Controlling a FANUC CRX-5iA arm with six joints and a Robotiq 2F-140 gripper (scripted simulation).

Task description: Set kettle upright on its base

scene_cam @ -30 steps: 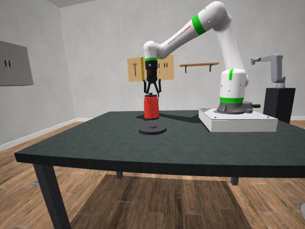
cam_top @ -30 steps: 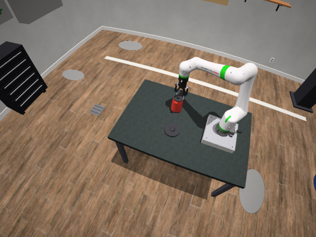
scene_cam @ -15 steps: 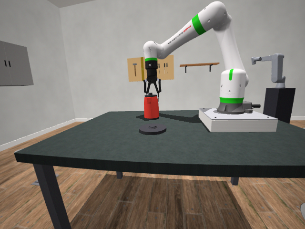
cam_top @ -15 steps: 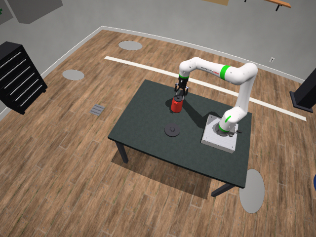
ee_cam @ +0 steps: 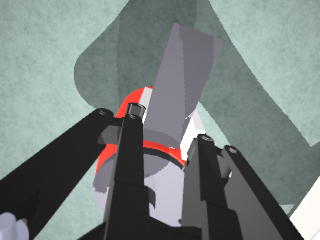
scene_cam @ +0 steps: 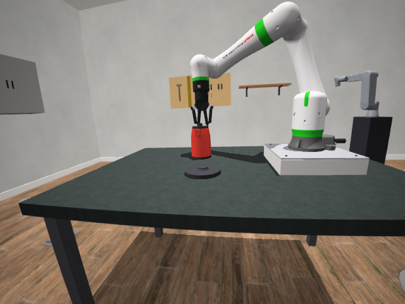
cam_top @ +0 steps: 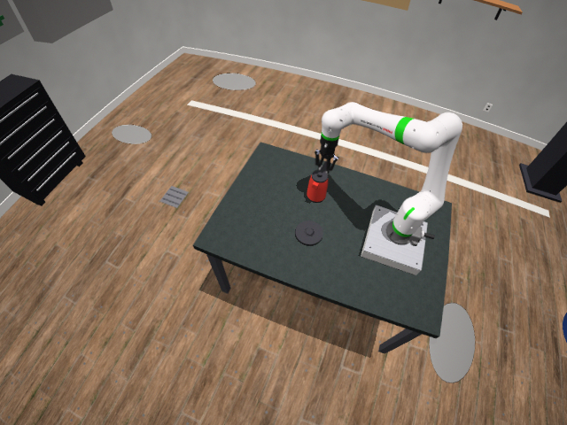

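My hand is 3 cm to the right of the red kettle and 5 cm above it. From my hand the other things lie so: round dark base 2 cm behind, 33 cm to the left, 13 cm below.
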